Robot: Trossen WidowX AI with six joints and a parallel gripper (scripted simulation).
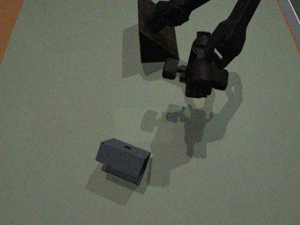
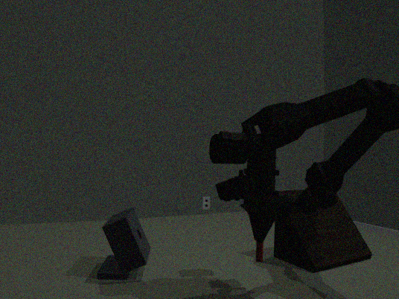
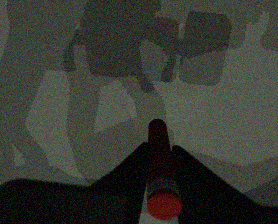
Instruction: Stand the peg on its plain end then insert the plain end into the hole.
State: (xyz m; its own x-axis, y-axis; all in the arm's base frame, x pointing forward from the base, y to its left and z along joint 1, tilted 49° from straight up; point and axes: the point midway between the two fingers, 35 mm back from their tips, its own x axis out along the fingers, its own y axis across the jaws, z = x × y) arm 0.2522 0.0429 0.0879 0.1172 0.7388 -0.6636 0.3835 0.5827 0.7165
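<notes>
My gripper tip is 18 cm short of the sloped panel, 24 cm to the left of it and 3 cm above it. From my gripper tip the other things lie so: red peg: 2 cm above.
</notes>
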